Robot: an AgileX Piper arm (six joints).
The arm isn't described. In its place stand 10 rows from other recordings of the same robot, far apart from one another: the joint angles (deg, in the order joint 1, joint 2, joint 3, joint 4, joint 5, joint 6), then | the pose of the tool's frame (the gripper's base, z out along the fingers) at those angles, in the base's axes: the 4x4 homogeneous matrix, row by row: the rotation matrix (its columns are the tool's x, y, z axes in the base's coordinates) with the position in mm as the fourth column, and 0 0 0 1 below.
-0.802 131.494 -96.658 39.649 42.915 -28.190 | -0.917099 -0.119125 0.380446 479.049; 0.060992 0.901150 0.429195 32.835; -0.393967 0.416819 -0.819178 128.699; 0 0 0 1
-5.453 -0.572 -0.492 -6.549 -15.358 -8.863 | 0.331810 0.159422 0.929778 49.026; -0.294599 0.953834 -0.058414 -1.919; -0.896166 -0.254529 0.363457 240.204; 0 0 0 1
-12.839 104.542 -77.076 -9.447 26.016 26.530 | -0.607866 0.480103 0.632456 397.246; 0.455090 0.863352 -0.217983 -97.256; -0.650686 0.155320 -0.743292 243.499; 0 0 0 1
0.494 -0.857 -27.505 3.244 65.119 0.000 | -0.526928 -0.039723 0.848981 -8.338; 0.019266 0.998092 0.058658 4.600; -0.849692 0.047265 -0.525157 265.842; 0 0 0 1
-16.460 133.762 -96.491 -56.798 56.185 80.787 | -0.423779 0.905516 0.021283 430.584; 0.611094 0.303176 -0.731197 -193.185; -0.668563 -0.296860 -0.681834 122.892; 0 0 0 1
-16.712 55.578 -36.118 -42.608 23.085 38.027 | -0.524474 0.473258 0.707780 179.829; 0.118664 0.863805 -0.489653 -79.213; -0.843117 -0.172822 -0.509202 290.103; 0 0 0 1
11.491 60.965 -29.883 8.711 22.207 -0.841 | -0.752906 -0.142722 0.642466 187.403; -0.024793 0.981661 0.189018 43.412; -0.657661 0.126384 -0.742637 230.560; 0 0 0 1
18.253 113.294 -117.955 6.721 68.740 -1.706 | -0.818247 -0.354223 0.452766 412.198; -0.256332 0.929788 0.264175 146.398; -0.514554 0.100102 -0.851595 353.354; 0 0 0 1
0.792 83.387 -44.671 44.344 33.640 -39.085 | -0.858774 -0.210433 0.467146 269.095; -0.011071 0.919171 0.393702 38.959; -0.512235 0.332930 -0.791690 215.013; 0 0 0 1
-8.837 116.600 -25.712 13.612 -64.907 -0.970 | -0.333200 0.375676 0.864780 277.180; 0.136143 0.926750 -0.350141 -62.721; -0.932975 0.001067 -0.359939 76.935; 0 0 0 1
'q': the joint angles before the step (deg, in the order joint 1, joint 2, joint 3, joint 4, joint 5, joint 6). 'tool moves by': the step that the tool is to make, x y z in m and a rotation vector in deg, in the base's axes. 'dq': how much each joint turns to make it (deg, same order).
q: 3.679 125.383 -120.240 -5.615 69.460 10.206
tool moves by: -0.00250 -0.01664 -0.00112 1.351 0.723 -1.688
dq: -2.273 -0.618 1.230 1.601 0.001 -0.639
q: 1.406 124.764 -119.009 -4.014 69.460 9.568
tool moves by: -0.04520 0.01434 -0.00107 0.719 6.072 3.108
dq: 1.783 -9.253 15.284 1.392 -0.073 -1.479
